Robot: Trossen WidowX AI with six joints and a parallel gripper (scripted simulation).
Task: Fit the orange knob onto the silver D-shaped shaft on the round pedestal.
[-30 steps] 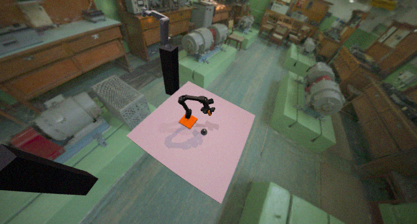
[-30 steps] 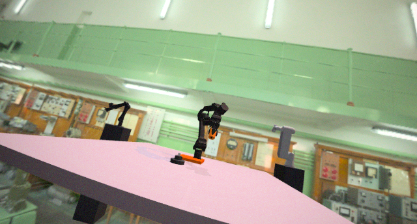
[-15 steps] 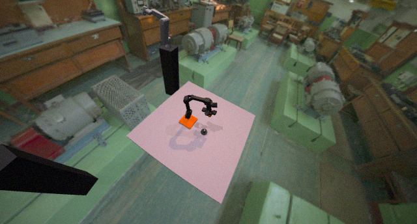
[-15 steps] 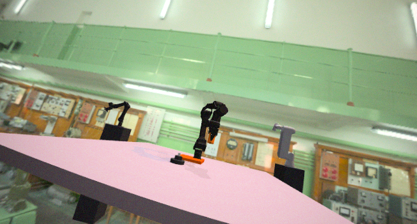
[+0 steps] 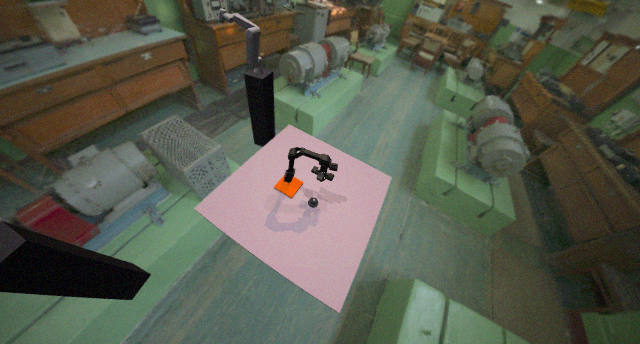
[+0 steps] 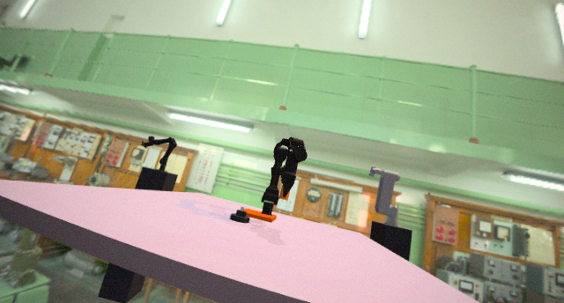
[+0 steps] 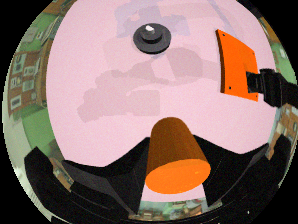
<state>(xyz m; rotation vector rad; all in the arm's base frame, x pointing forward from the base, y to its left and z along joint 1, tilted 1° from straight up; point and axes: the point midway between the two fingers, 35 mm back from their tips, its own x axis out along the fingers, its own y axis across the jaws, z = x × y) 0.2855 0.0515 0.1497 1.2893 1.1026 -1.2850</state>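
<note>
The round pedestal is 17 cm to the right of my gripper tip and 11 cm below it. Also, from my gripper tip: orange knob: 3 cm above.
</note>
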